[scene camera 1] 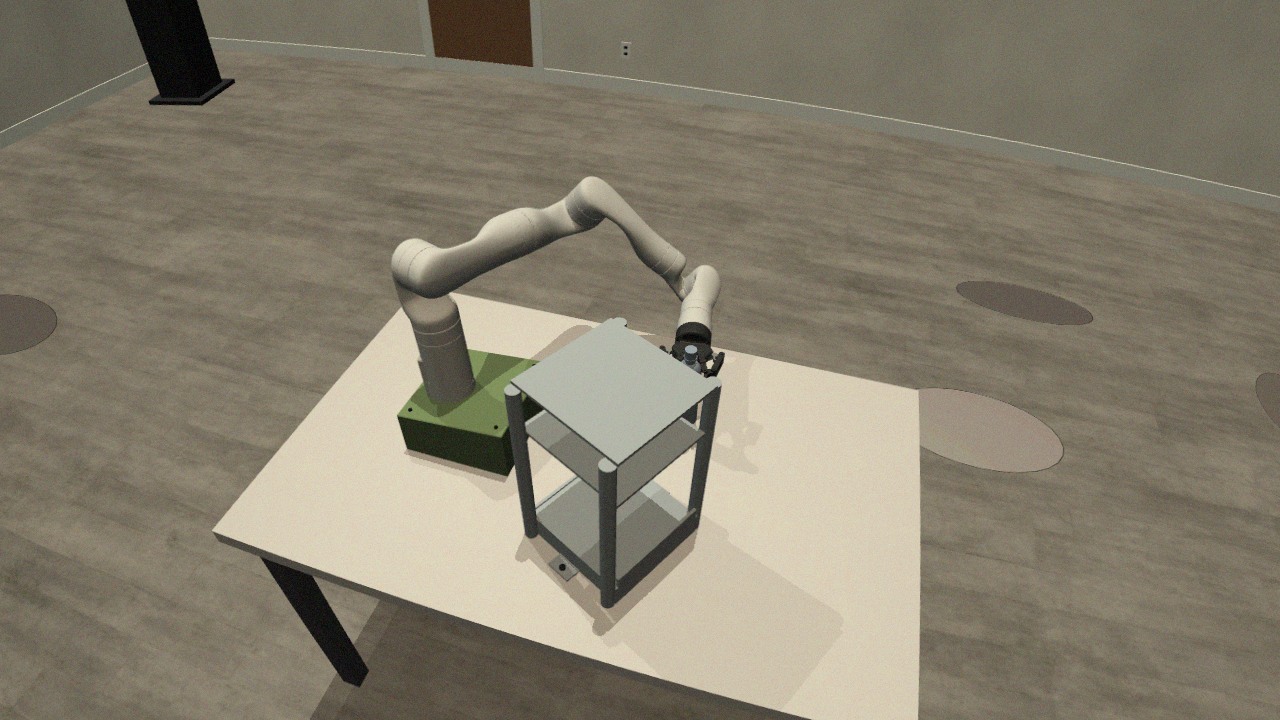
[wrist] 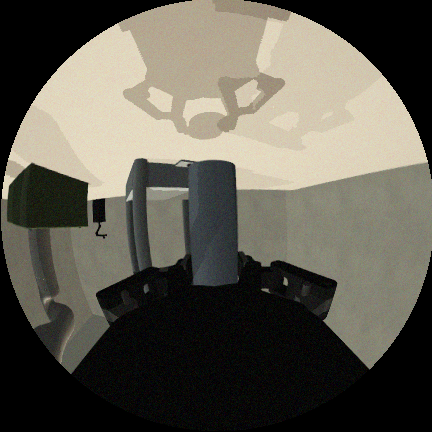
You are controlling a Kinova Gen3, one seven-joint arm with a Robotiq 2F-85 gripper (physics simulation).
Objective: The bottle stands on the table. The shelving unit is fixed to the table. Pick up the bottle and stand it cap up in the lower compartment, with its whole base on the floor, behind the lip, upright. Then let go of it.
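Where they show: gripper, between the fingertips: (wrist: 214, 261); arm's base, origin of its link: (scene camera 1: 453, 387) (wrist: 38, 223).
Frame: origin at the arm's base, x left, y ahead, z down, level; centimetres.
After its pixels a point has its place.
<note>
A blue-grey bottle (scene camera 1: 690, 361) @[y 47.5, x 0.3, z -12.6 cm] (wrist: 214, 220) @[y 48.0, x 4.0, z -0.6 cm] is upright, cap up, with its base above the table (scene camera 1: 823, 465) @[y 77.2, x -2.8, z 10.3 cm]. My gripper (scene camera 1: 692, 365) @[y 47.6, x 0.7, z -5.0 cm] (wrist: 214, 261) @[y 47.6, x 0.7, z -5.0 cm] is shut on the bottle, behind the shelving unit's back right side in the scene view. The top board and a post hide part of the bottle there. The grey shelving unit (scene camera 1: 615, 386) @[y 36.0, x -23.6, z -27.8 cm] (wrist: 141, 215) @[y 35.7, x -6.9, z 0.3 cm] has corner posts, a top board, a middle shelf (scene camera 1: 565, 440) @[y 28.5, x -25.8, z -17.2 cm] and a lower floor (scene camera 1: 568, 512) @[y 27.7, x -23.5, z 5.5 cm] edged by a raised lip (scene camera 1: 659, 552) @[y 44.8, x -29.6, z 6.2 cm]. In the wrist view the bottle hides part of the unit.
The green base block (scene camera 1: 454, 440) @[y 3.1, x -11.3, z 3.2 cm] (wrist: 55, 200) @[y 16.0, x 0.1, z 4.4 cm] carries the arm, left of the shelving unit in both views. A small plate with a dark dot (scene camera 1: 562, 566) @[y 27.9, x -32.4, z 9.5 cm] lies by the unit's front left side. The arm (scene camera 1: 528, 237) @[y 14.5, x 15.4, z -27.4 cm] arches over the table behind the unit.
</note>
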